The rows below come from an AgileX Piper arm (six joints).
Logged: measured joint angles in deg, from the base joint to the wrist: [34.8, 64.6, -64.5, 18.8, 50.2, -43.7]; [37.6, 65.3, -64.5, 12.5, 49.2, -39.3]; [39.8, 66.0, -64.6, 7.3, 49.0, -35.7]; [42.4, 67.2, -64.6, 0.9, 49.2, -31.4]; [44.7, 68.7, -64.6, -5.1, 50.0, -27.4]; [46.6, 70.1, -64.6, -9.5, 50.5, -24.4]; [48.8, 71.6, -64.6, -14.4, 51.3, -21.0]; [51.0, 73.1, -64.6, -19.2, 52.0, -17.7]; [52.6, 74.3, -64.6, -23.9, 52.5, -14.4]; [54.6, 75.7, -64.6, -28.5, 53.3, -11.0]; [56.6, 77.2, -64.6, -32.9, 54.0, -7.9]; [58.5, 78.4, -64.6, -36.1, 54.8, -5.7]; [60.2, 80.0, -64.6, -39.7, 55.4, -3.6]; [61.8, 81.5, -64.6, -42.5, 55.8, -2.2]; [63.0, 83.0, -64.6, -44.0, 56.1, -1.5]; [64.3, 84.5, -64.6, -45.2, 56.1, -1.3]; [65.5, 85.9, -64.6, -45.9, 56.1, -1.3]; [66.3, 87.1, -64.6, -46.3, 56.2, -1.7]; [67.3, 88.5, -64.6, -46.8, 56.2, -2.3]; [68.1, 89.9, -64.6, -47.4, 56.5, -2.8]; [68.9, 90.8, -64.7, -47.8, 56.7, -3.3]
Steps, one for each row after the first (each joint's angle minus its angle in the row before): [2.8, 0.7, 0.0, -6.3, -1.0, 4.4]; [2.2, 0.7, -0.1, -5.2, -0.2, 3.6]; [2.6, 1.2, 0.0, -6.4, 0.2, 4.3]; [2.3, 1.5, 0.0, -6.0, 0.8, 4.0]; [1.9, 1.4, 0.0, -4.4, 0.5, 3.0]; [2.2, 1.5, 0.0, -4.9, 0.8, 3.4]; [2.2, 1.5, 0.0, -4.8, 0.7, 3.3]; [1.6, 1.2, 0.0, -4.7, 0.5, 3.3]; [2.0, 1.4, 0.0, -4.6, 0.8, 3.4]; [2.0, 1.5, 0.0, -4.4, 0.7, 3.1]; [1.9, 1.2, 0.0, -3.2, 0.8, 2.2]; [1.7, 1.6, 0.0, -3.6, 0.6, 2.1]; [1.6, 1.5, 0.0, -2.8, 0.4, 1.4]; [1.2, 1.5, 0.0, -1.5, 0.3, 0.7]; [1.3, 1.5, 0.0, -1.2, 0.0, 0.2]; [1.2, 1.4, 0.0, -0.7, 0.0, 0.0]; [0.8, 1.2, 0.0, -0.4, 0.1, -0.4]; [1.0, 1.4, 0.0, -0.5, 0.0, -0.6]; [0.8, 1.4, 0.0, -0.6, 0.3, -0.5]; [0.8, 0.9, -0.1, -0.4, 0.2, -0.5]
